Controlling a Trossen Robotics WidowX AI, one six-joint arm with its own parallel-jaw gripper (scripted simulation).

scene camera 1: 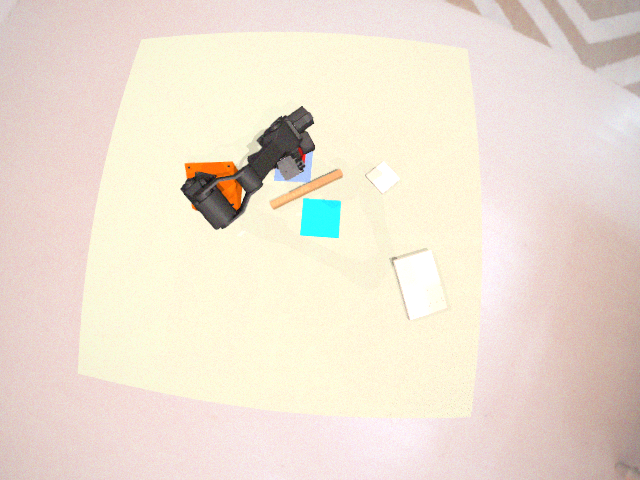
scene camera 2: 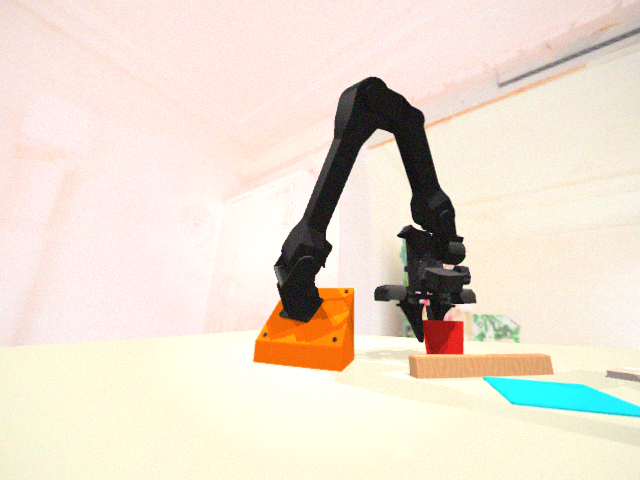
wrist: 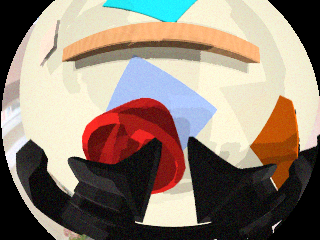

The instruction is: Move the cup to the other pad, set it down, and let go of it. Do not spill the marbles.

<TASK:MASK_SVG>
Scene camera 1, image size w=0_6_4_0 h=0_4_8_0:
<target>my gripper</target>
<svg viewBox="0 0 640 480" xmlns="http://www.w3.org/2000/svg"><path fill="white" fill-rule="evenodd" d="M306 130L300 134L303 141L299 148L289 155L282 156L271 170L280 170L286 181L304 171L305 163L299 158L299 148L301 147L303 154L308 154L315 150L315 144Z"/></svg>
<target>white block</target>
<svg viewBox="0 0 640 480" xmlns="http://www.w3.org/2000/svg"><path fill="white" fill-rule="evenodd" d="M432 250L392 262L406 308L406 315L410 321L440 312L448 307L437 272L437 266L431 252Z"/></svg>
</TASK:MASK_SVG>
